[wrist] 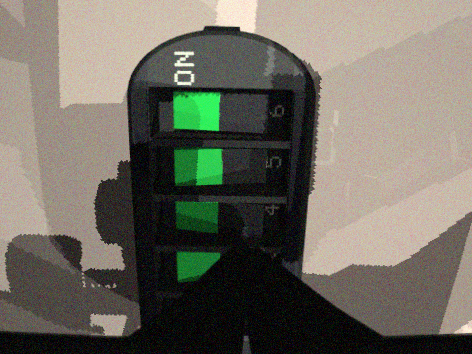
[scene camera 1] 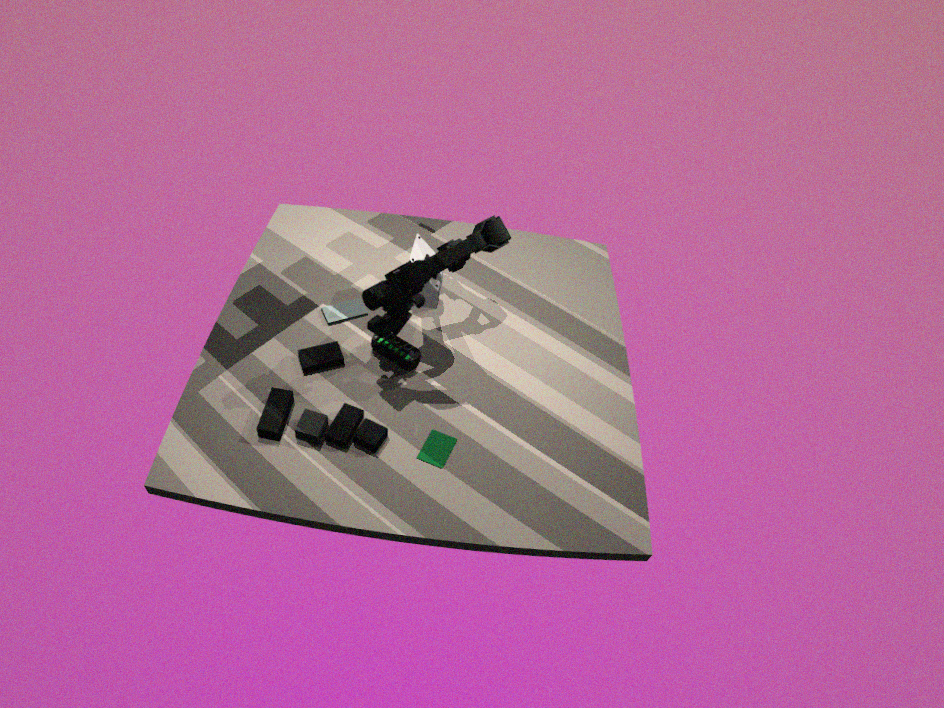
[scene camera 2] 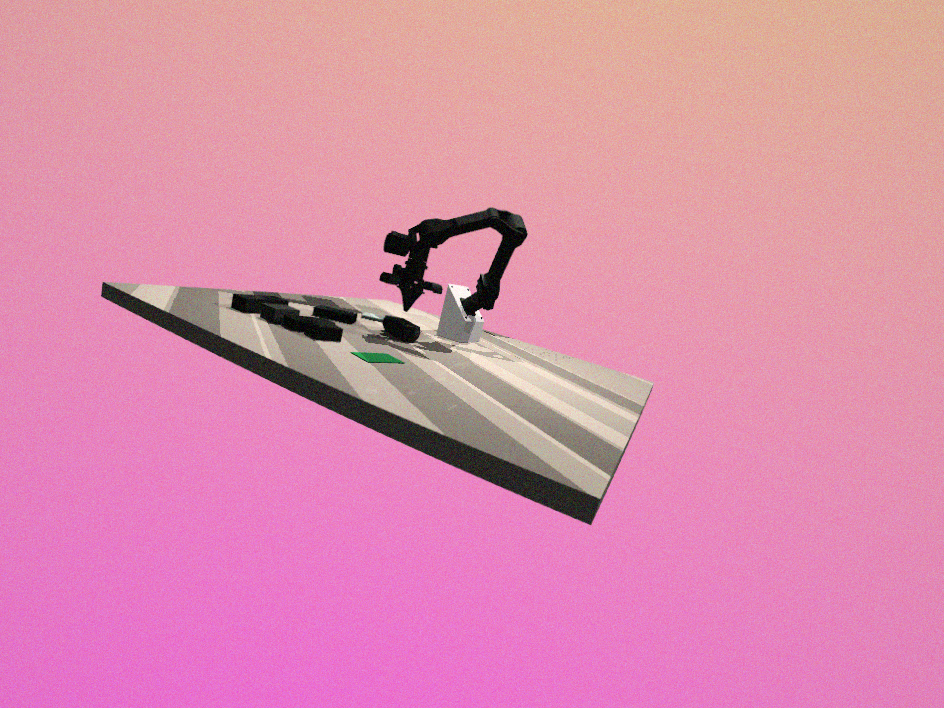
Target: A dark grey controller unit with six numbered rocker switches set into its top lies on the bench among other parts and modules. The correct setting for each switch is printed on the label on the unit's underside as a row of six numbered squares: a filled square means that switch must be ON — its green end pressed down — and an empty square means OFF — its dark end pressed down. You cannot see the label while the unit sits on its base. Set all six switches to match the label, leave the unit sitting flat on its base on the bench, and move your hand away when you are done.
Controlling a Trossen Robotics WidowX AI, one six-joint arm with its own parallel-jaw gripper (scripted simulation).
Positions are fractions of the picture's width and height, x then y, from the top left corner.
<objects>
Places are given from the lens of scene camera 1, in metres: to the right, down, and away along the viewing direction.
green plate (scene camera 1: 0.46, 0.63): -0.09, 0.24, 1.53
dark block (scene camera 1: 0.34, 0.50): -0.42, 0.01, 1.66
</objects>
